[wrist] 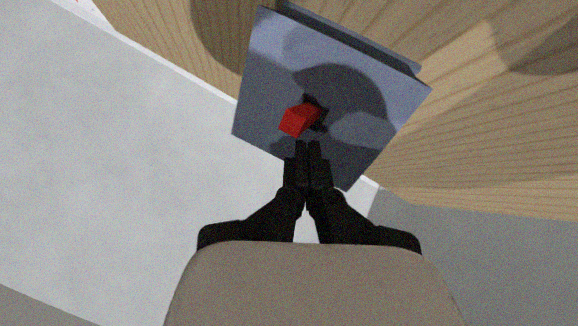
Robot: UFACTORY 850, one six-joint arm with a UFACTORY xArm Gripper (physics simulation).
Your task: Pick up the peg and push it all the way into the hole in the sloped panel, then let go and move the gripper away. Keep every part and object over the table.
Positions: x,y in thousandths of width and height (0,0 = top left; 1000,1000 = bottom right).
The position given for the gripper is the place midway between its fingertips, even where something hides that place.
In view: the gripper (529,477) and a red square peg (515,367).
